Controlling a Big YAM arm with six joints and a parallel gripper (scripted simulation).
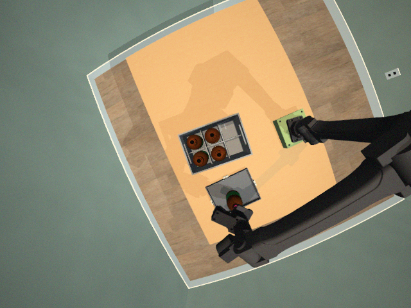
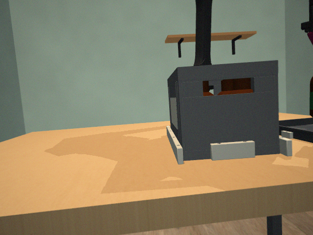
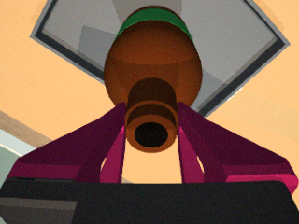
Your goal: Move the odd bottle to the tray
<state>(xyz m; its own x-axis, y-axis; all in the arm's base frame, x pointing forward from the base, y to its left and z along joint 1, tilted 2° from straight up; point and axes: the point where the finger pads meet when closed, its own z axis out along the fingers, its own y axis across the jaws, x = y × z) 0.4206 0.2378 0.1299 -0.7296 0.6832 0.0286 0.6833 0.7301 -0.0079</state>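
Right now the grey tray is 170 mm below my hand, 10 mm to the right of it and 10 mm behind it. From my hand the other things lie so: dark grey crate (290 mm to the right, 100 mm below).
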